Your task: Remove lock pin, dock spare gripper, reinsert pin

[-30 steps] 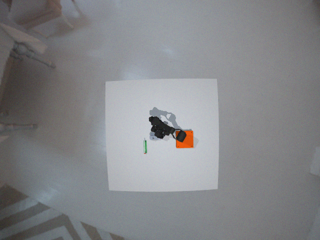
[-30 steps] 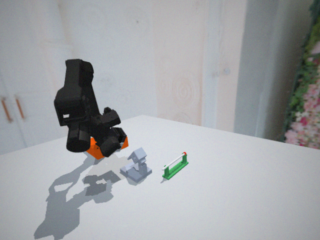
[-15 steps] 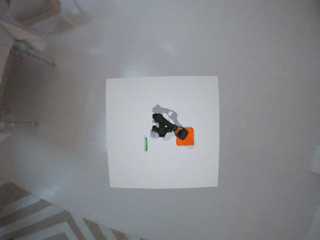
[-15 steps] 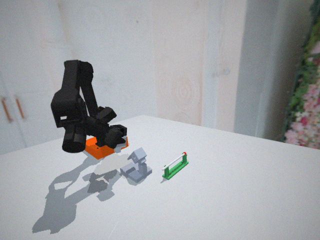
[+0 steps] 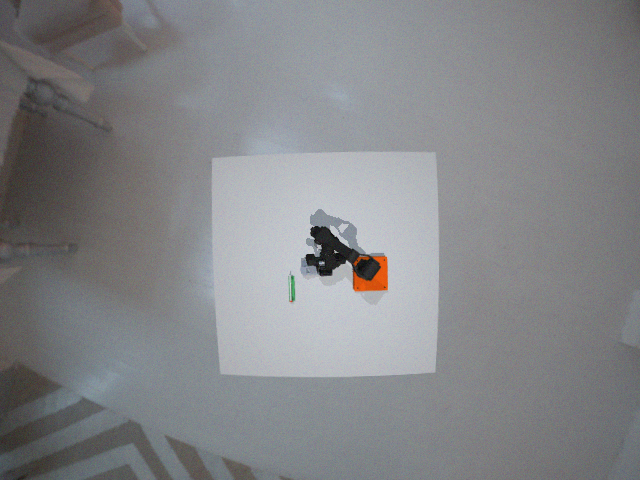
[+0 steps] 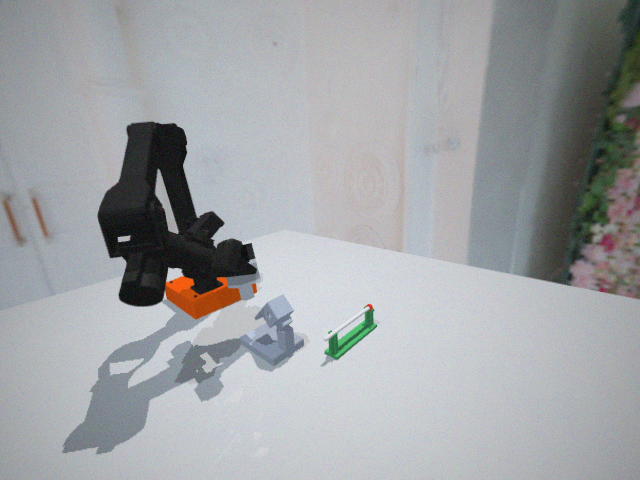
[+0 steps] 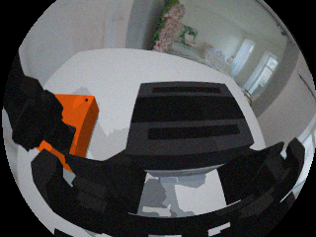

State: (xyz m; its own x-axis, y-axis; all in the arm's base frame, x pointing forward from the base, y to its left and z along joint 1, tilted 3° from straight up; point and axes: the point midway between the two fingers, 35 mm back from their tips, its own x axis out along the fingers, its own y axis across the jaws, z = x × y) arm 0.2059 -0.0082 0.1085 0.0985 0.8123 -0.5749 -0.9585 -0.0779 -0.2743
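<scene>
Now: the green cradle 170 mm ahead of my gripper tip, 120 mm to the left of it and 120 mm below it. Also, from my gripper tip: grey mount 90 mm below, 80 mm ahead; spare gripper 20 mm to the right.
</scene>
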